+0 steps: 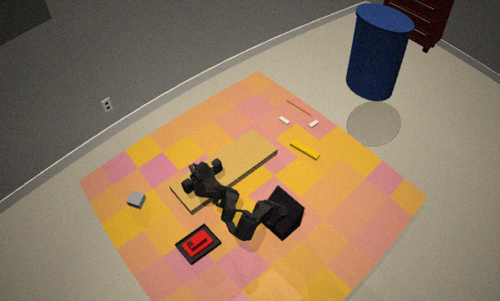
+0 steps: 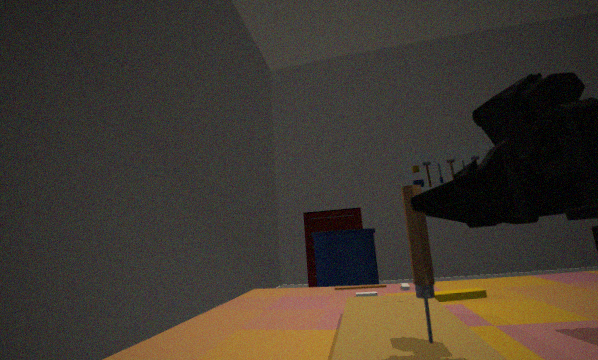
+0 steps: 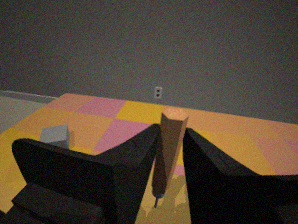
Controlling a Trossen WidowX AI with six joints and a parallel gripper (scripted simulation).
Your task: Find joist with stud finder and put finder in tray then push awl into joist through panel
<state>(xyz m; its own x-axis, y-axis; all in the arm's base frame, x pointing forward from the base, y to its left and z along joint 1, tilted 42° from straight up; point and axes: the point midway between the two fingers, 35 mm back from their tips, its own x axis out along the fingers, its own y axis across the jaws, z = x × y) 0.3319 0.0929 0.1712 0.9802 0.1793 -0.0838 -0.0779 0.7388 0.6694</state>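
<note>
The awl is 60 mm below my gripper tip. From my gripper tip the other things lie so: grey block (280 mm to the left, 180 mm below, 120 mm ahead); dark tray (240 mm behind, 180 mm below, 150 mm to the left); red stud finder (240 mm behind, 170 mm to the left, 150 mm below).
</note>
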